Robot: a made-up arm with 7 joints. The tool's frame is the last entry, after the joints. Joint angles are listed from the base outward.
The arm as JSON. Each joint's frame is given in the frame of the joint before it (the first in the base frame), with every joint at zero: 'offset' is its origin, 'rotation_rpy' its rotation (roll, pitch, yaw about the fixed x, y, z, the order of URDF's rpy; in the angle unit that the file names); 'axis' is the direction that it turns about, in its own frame. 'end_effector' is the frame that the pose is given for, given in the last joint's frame.
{
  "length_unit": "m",
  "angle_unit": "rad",
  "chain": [
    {
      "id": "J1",
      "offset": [
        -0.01,
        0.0,
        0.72
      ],
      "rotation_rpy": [
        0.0,
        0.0,
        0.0
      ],
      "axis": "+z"
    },
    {
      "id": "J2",
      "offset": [
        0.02,
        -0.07,
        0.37
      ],
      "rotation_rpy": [
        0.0,
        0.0,
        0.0
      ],
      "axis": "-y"
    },
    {
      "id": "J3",
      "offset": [
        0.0,
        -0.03,
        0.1
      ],
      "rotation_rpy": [
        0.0,
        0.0,
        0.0
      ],
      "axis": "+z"
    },
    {
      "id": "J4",
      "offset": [
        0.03,
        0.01,
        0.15
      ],
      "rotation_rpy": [
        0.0,
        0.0,
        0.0
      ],
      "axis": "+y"
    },
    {
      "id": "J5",
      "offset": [
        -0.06,
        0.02,
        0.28
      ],
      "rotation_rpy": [
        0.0,
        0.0,
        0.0
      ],
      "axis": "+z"
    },
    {
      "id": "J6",
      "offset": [
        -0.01,
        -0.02,
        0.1
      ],
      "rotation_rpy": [
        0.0,
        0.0,
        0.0
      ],
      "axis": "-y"
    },
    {
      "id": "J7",
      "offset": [
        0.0,
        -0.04,
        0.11
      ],
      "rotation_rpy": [
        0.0,
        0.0,
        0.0
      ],
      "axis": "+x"
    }
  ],
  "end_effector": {
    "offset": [
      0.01,
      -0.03,
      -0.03
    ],
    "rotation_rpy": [
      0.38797,
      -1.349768,
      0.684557
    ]
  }
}
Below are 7 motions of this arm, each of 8 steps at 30 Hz.
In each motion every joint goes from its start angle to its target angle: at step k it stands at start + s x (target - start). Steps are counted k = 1, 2, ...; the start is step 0. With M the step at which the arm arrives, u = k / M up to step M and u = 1 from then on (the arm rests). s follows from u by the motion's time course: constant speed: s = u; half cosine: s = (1 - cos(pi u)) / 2; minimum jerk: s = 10 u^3 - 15 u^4 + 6 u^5.
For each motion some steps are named. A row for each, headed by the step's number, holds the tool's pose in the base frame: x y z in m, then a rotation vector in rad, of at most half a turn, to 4 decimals.
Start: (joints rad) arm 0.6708 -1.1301 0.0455 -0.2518 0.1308 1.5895 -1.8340
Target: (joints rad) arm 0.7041 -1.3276 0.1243 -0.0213 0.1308 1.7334 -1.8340
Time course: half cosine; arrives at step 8
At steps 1, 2, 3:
1: 0.4440 0.1267 1.5661 -0.8301 -1.1385 1.7060
2: 0.4590 0.1384 1.5505 -0.8072 -1.1123 1.7264
3: 0.4801 0.1558 1.5258 -0.7731 -1.0726 1.7562

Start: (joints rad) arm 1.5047 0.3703 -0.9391 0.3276 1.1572 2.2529 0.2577
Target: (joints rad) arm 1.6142 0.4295 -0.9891 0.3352 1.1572 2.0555 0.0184
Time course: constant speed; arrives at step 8
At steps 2, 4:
2: 0.2294 -0.1938 1.6330 -1.3208 1.6153 -0.0510
4: 0.2384 -0.1992 1.6303 -1.3595 1.6615 -0.0771

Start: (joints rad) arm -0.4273 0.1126 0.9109 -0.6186 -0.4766 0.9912 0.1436
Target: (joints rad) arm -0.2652 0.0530 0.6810 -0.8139 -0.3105 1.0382 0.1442
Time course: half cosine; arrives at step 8
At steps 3, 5, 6, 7, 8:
3: -0.3853 -0.2630 1.5513 -0.2210 2.7979 -1.3006
5: -0.3826 -0.2734 1.5263 -0.1908 2.7249 -1.2632
6: -0.3810 -0.2766 1.5159 -0.1766 2.6932 -1.2504
7: -0.3799 -0.2783 1.5090 -0.1669 2.6717 -1.2428
8: -0.3794 -0.2789 1.5065 -0.1634 2.6642 -1.2403

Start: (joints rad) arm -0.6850 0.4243 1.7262 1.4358 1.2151 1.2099 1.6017
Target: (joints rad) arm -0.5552 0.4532 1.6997 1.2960 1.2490 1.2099 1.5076
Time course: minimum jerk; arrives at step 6
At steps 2, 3, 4, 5, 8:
2: 0.0806 0.3545 1.4296 2.4827 0.1200 -0.9247
3: 0.0595 0.3566 1.4427 2.5128 0.1850 -0.8527
4: 0.0380 0.3572 1.4556 2.5411 0.2508 -0.7807
5: 0.0249 0.3569 1.4631 2.5574 0.2906 -0.7373
8: 0.0222 0.3567 1.4647 2.5606 0.2987 -0.7285

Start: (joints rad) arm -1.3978 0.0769 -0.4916 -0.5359 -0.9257 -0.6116 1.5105
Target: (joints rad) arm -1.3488 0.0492 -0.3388 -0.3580 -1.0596 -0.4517 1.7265
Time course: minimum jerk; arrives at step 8
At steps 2, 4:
2: -0.0640 0.2417 1.6742 0.9907 2.2844 0.5689
4: -0.0832 0.2163 1.7002 0.9778 2.2542 0.5484

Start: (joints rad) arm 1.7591 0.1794 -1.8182 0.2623 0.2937 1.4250 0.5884
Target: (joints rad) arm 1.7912 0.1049 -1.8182 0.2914 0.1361 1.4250 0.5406
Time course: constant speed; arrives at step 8
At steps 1, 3, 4, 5, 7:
1: 0.1268 -0.1289 1.7361 1.3112 -2.5188 1.1222
3: 0.1253 -0.1144 1.7404 1.2515 -2.4938 1.1419
4: 0.1246 -0.1071 1.7424 1.2217 -2.4811 1.1517
5: 0.1237 -0.0997 1.7444 1.1919 -2.4683 1.1616
7: 0.1219 -0.0849 1.7482 1.1321 -2.4425 1.1814

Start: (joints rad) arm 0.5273 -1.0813 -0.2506 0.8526 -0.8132 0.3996 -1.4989
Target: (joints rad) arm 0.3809 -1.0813 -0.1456 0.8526 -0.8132 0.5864 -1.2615
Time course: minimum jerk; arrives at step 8
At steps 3, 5, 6, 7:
3: 0.7579 0.2291 1.1643 -0.5220 1.4929 1.2781
5: 0.7602 0.1953 1.1714 -0.4545 1.3372 1.2914
6: 0.7606 0.1820 1.1742 -0.4273 1.2771 1.2941
7: 0.7606 0.1752 1.1757 -0.4131 1.2464 1.2950

